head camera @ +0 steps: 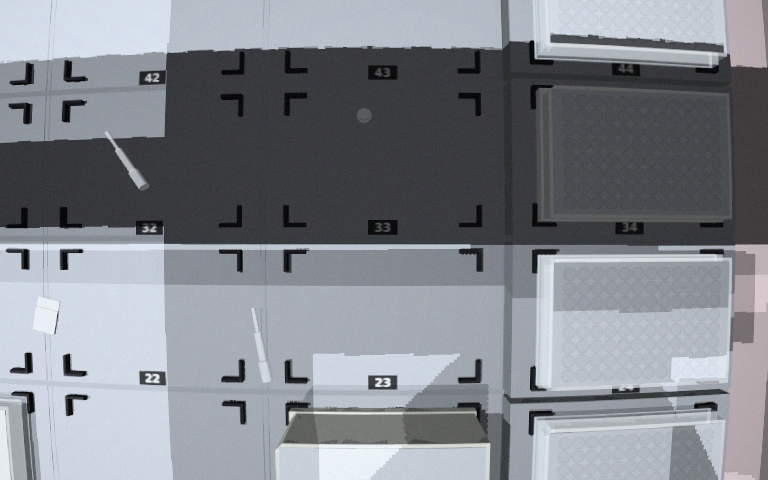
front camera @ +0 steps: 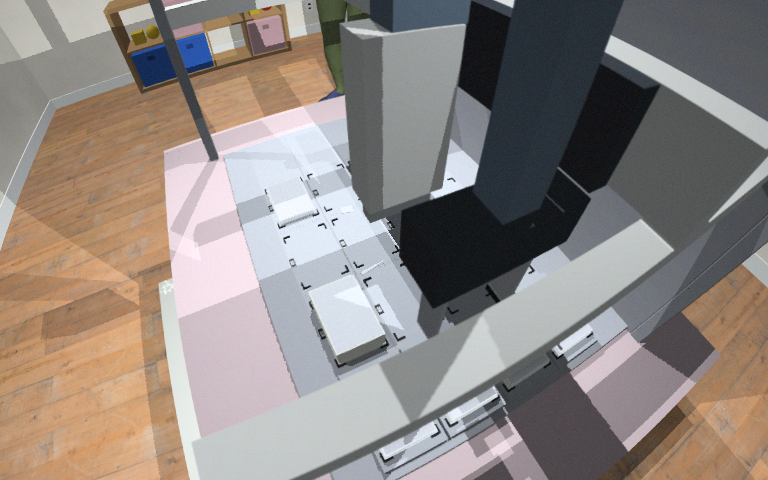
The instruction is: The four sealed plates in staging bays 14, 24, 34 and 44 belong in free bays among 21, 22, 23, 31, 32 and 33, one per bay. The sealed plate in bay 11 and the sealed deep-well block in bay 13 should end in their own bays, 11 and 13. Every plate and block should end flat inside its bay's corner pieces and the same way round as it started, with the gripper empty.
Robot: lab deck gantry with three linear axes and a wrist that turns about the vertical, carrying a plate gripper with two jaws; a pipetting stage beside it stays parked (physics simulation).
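Frame: origin at the robot's base, x ahead, y left, z up, level; metres.
Where they show: gripper, fingertip midpoint: (front camera: 463,314); robot's base, origin of the base link: (front camera: 266,190).
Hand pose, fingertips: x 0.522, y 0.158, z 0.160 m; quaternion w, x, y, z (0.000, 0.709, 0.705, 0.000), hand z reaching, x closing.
Each offset is from my fingertips to the centre of the thing.
Four sealed plates stand in staging bays along the right of the head view: bay 14's plate @[dx +0.034, dy -0.115, dz -0.138 m] (head camera: 628,452) (front camera: 410,441), bay 24's plate @[dx +0.034, dy -0.008, dz -0.138 m] (head camera: 634,339) (front camera: 472,407), bay 34's plate @[dx +0.034, dy +0.099, dz -0.138 m] (head camera: 634,155) (front camera: 526,370) in shadow, and bay 44's plate @[dx +0.034, dy +0.206, dz -0.138 m] (head camera: 628,19) (front camera: 574,339). The sealed deep-well block @[dx -0.130, dy -0.115, dz -0.139 m] (front camera: 348,316) (head camera: 396,461) is in bay 13. The sealed plate @[dx -0.458, dy -0.115, dz -0.153 m] (front camera: 289,200) (head camera: 6,447) is in bay 11. My gripper (front camera: 464,314) is open and empty above the deck, its jaws wide apart; the front rail partly hides one jaw. It does not show in the head view.
A small disc @[dx -0.143, dy +0.129, dz -0.158 m] (head camera: 363,115) lies in bay 33. A thin rod @[dx -0.311, dy +0.101, dz -0.157 m] (head camera: 127,163) lies in bay 32; another rod @[dx -0.214, dy -0.027, dz -0.157 m] (head camera: 261,350) (front camera: 373,267) lies between bays 22 and 23. A small white block @[dx -0.376, dy -0.011, dz -0.160 m] (head camera: 46,315) (front camera: 346,209) lies left of bay 22. A parked pipetting stage (front camera: 402,118) stands beside the gripper.
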